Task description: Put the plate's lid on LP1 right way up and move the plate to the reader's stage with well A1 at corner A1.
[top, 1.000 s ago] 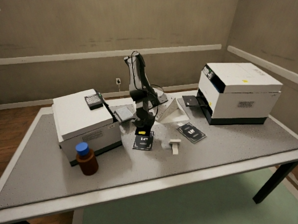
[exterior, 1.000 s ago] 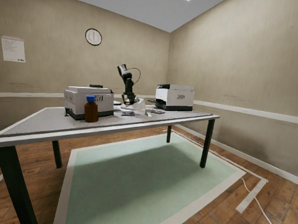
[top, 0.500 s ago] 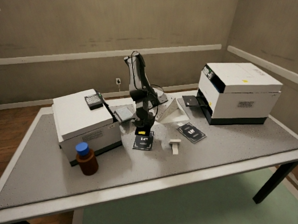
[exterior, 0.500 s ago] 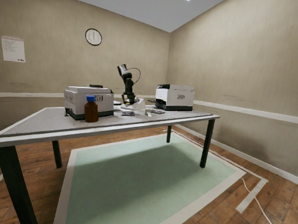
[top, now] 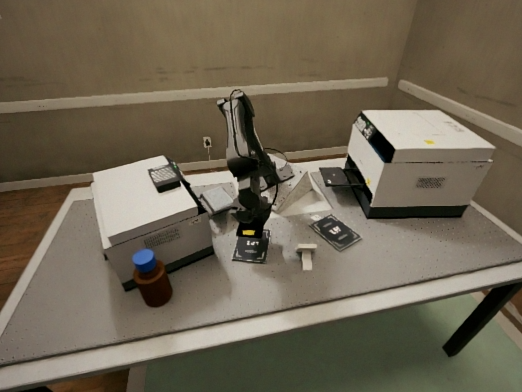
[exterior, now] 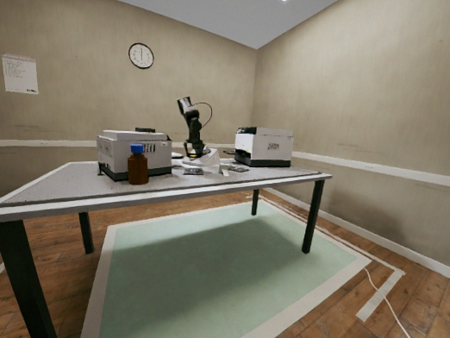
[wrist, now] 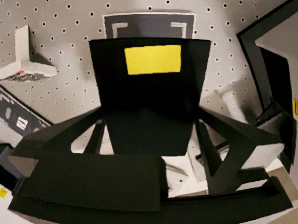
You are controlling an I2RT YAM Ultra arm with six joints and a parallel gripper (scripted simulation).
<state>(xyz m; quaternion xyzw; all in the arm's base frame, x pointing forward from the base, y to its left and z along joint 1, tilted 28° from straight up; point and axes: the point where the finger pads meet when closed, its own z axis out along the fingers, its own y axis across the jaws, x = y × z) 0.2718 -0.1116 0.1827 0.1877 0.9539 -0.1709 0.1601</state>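
Right now the LP1 pad is 11 cm below my hand. The rest, counted from my hand: lid: right at my hand; then clear well plate: 21 cm behind, 8 cm to the right, 3 cm below; then brown capped bottle: 12 cm ahead, 34 cm to the right.
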